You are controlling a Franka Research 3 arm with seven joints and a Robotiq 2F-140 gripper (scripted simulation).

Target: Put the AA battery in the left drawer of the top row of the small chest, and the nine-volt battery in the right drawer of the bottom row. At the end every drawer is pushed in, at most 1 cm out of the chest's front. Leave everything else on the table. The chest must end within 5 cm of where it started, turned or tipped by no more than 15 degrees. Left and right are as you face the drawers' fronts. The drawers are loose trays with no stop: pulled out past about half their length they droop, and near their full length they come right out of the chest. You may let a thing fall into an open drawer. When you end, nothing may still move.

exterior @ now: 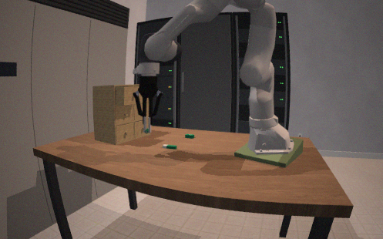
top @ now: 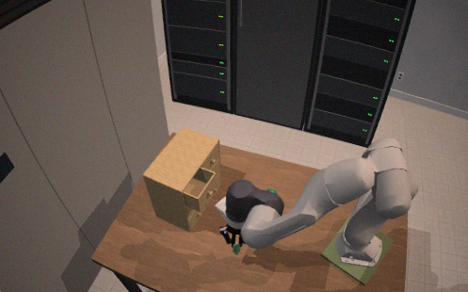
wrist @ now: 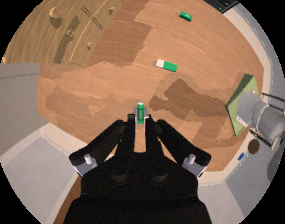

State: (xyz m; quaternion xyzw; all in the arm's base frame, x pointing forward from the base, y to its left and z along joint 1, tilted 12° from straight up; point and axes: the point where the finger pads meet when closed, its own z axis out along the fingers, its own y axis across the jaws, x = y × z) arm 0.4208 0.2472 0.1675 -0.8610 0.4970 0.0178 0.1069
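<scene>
The white-and-green cylinder lies 15 cm to the right of my hand and 13 cm below it. From my hand the other things lie so: nine-volt battery 4 cm ahead, 39 cm to the right, 13 cm below; AA battery 3 cm below.
</scene>
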